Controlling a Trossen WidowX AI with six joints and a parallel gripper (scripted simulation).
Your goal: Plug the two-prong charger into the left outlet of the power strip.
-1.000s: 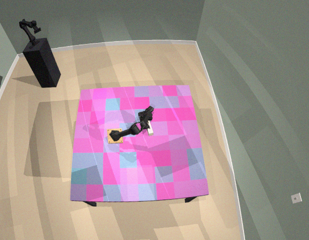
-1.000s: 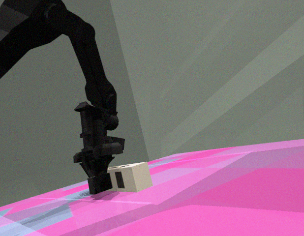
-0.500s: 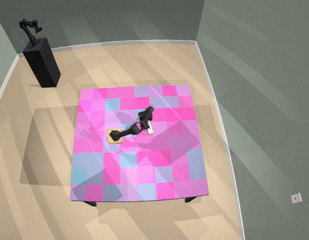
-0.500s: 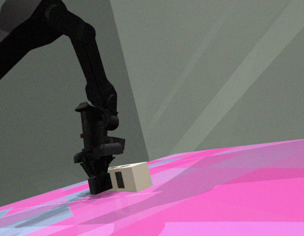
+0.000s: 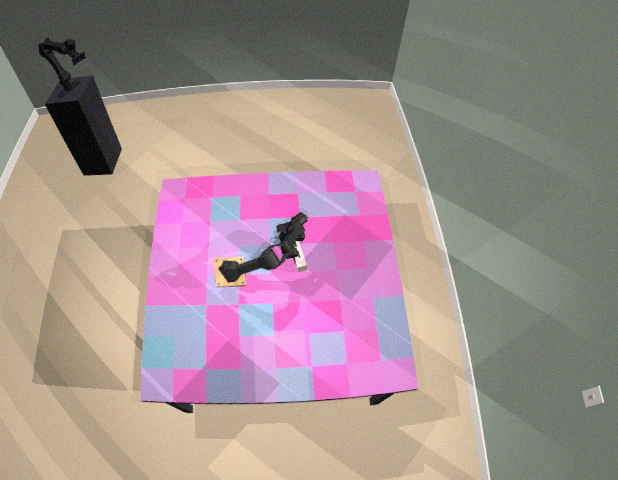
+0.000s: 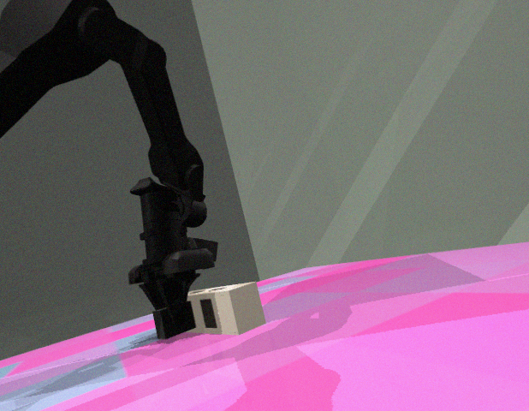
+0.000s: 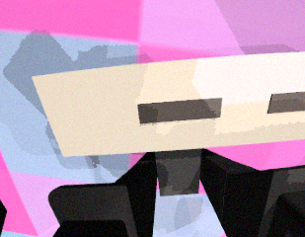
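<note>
My gripper tip is 20 mm short of the two-prong charger, 10 mm to the right of it and 10 mm below it.
</note>
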